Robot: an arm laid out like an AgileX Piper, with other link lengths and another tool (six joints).
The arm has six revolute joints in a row. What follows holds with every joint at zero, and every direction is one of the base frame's.
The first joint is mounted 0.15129 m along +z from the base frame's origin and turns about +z.
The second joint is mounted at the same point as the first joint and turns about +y.
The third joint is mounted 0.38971 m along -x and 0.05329 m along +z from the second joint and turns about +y.
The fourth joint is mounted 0.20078 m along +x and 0.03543 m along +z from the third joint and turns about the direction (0.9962, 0, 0.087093).
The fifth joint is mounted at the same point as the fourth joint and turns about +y.
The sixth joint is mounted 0.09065 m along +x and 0.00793 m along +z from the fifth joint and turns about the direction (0.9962, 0, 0.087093).
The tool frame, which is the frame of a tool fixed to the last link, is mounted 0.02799 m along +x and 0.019 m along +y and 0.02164 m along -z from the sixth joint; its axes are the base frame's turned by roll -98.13, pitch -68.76 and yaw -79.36 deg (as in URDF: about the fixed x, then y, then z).
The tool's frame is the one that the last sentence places.
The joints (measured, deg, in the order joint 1, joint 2, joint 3, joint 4, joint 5, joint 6), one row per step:
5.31, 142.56, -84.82, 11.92, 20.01, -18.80
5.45, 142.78, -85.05, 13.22, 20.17, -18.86
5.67, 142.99, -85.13, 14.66, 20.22, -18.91
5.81, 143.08, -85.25, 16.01, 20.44, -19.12
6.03, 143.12, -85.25, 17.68, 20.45, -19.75
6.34, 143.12, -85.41, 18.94, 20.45, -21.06
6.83, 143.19, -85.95, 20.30, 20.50, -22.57
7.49, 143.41, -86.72, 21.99, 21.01, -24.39
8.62, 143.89, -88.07, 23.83, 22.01, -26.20
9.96, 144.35, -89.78, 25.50, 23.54, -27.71
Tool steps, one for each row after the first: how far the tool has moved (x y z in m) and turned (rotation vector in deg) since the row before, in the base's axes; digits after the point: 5 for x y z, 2 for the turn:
0.00058, 0.00273, -0.00097, 0.78, 0.22, -0.82
0.00007, 0.00349, -0.00120, 0.84, 0.26, -0.87
0.00012, 0.00271, -0.00011, 0.78, 0.24, -0.70
-0.00004, 0.00344, 0.00009, 0.82, 0.07, -0.51
0.00037, 0.00351, 0.00063, 0.40, -0.26, 0.55
0.00163, 0.00527, 0.00104, 0.44, -0.55, 0.85
0.00124, 0.00727, 0.00042, 0.64, -0.23, 1.15
0.00159, 0.01206, -0.00019, 0.90, -0.08, 1.63
0.00136, 0.01445, 0.00105, 1.08, 0.07, 1.88

